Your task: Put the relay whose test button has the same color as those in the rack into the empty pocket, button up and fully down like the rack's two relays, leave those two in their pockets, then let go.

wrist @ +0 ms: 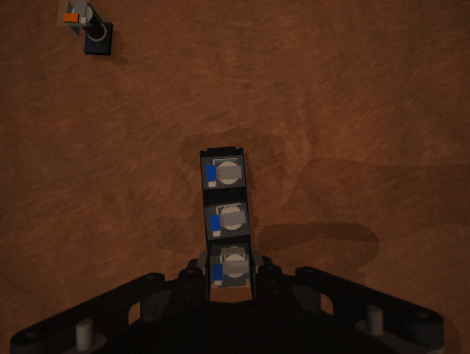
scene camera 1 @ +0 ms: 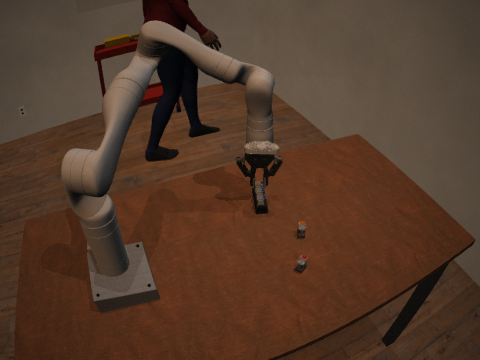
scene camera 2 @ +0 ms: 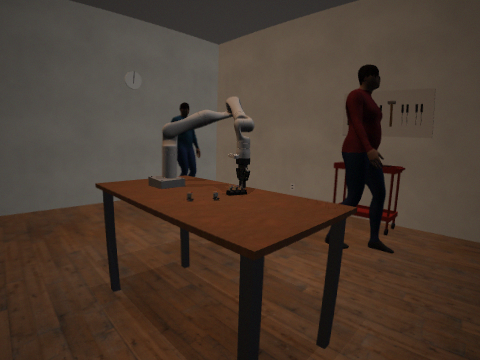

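Pixels of known places: gripper, fingertip midpoint: [wrist: 229, 264] [scene camera 1: 258, 186] [scene camera 2: 242, 187]; arm's base at its link origin: [scene camera 1: 112, 263] [scene camera 2: 169, 176].
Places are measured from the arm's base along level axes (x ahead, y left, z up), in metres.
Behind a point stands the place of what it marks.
The dark rack [scene camera 1: 260, 209] @(x 0.434, y 0.132, z -0.036 m) [scene camera 2: 236, 192] @(x 0.464, y 0.169, z -0.039 m) [wrist: 225, 196] @(x 0.446, y 0.167, z -0.030 m) stands on the table. Two relays with blue test buttons sit upright in its pockets; the wrist view shows the far one [wrist: 229, 173] @(x 0.439, y 0.153, z -0.006 m) and the middle one [wrist: 232, 219] @(x 0.446, y 0.182, z -0.006 m). My gripper [scene camera 1: 259, 183] @(x 0.456, y 0.214, z -0.019 m) [scene camera 2: 242, 186] @(x 0.456, y 0.214, z -0.019 m) [wrist: 229, 264] @(x 0.456, y 0.214, z -0.019 m) is shut on a third blue-button relay [wrist: 233, 270] @(x 0.454, y 0.214, z -0.005 m), button up, at the rack's near end in the wrist view. The fingers hide its sides, so I cannot tell whether it is fully down. A relay with an orange button [scene camera 1: 301, 230] @(x 0.504, y -0.002, z -0.018 m) [scene camera 2: 216, 196] @(x 0.521, y 0.005, z -0.032 m) [wrist: 97, 37] @(x 0.505, y 0.024, z -0.025 m) and one with a red button [scene camera 1: 301, 263] @(x 0.458, y -0.115, z -0.012 m) [scene camera 2: 190, 197] @(x 0.476, y -0.108, z -0.033 m) stand apart on the table.
The robot's base [scene camera 1: 125, 280] @(x 0.030, y -0.061, z -0.003 m) [scene camera 2: 166, 182] @(x 0.102, y -0.064, z -0.017 m) is at the other end of the table [scene camera 1: 210, 300] @(x 0.225, y -0.129, z -0.053 m) [scene camera 2: 280, 215] @(x 0.868, y 0.069, z -0.053 m). A person in red [scene camera 1: 172, 85] [scene camera 2: 364, 125] is beyond the table near a red cart [scene camera 1: 116, 48] [scene camera 2: 392, 168]. Another person in blue [scene camera 2: 187, 145] is behind the arm.
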